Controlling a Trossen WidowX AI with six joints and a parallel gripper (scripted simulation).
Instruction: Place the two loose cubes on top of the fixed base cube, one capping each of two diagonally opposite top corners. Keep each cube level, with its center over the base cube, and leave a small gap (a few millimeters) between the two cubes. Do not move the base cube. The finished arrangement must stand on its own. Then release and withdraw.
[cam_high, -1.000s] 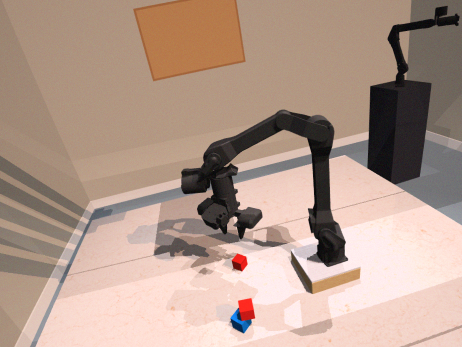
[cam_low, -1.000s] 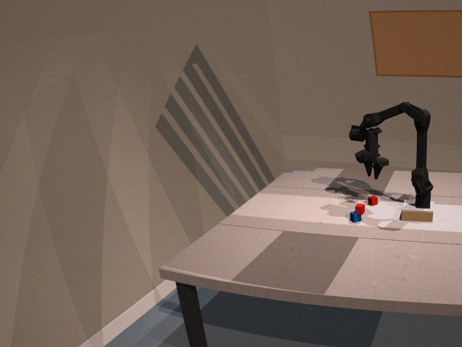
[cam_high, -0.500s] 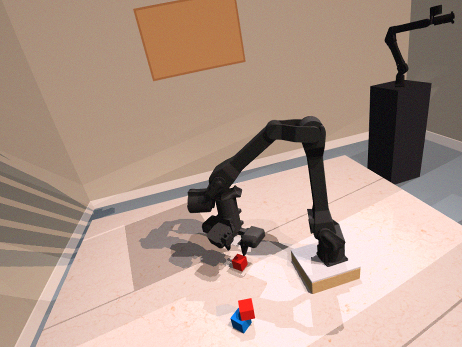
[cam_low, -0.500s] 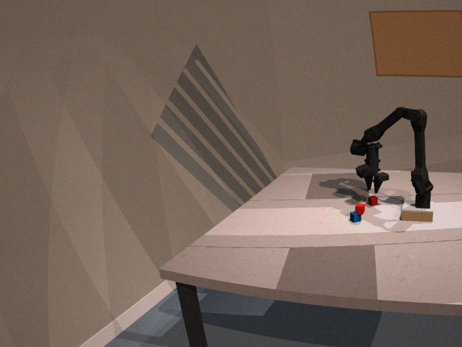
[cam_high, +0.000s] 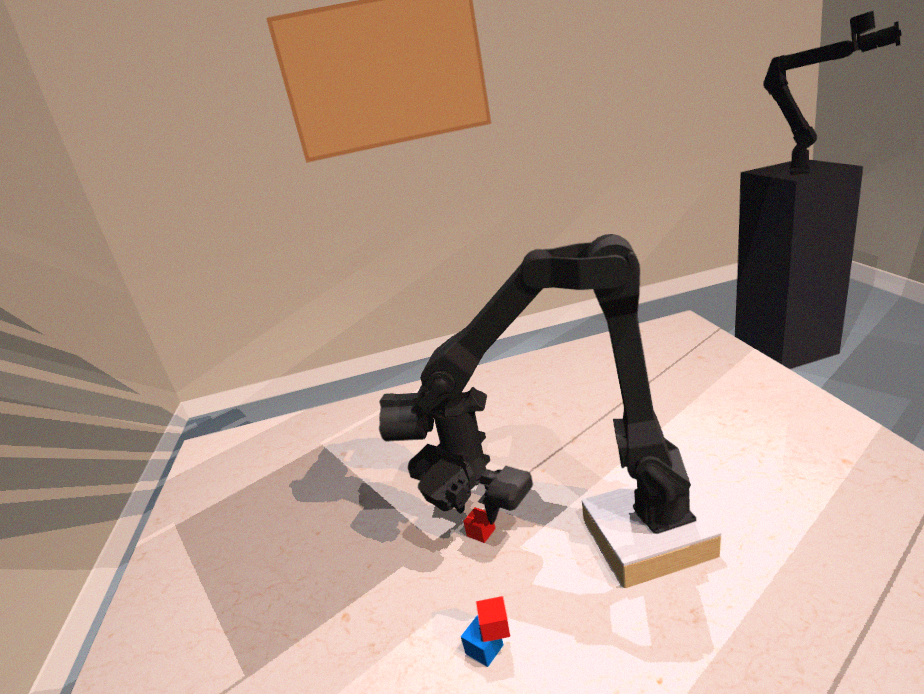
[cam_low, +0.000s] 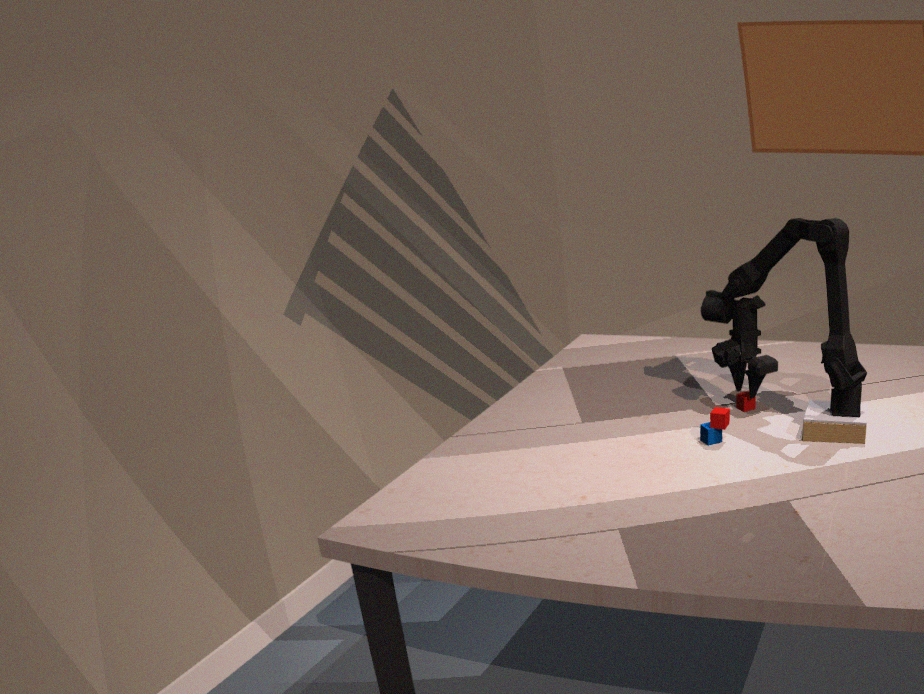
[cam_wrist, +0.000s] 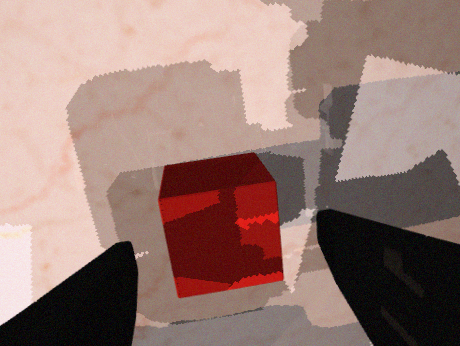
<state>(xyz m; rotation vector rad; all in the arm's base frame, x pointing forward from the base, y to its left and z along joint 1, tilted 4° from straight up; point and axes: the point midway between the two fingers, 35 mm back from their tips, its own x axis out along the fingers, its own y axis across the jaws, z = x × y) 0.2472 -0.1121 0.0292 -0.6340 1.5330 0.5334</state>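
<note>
My gripper tip is now 190 mm to the right of the blue cube, 40 mm short of it and 20 mm above it.
</note>
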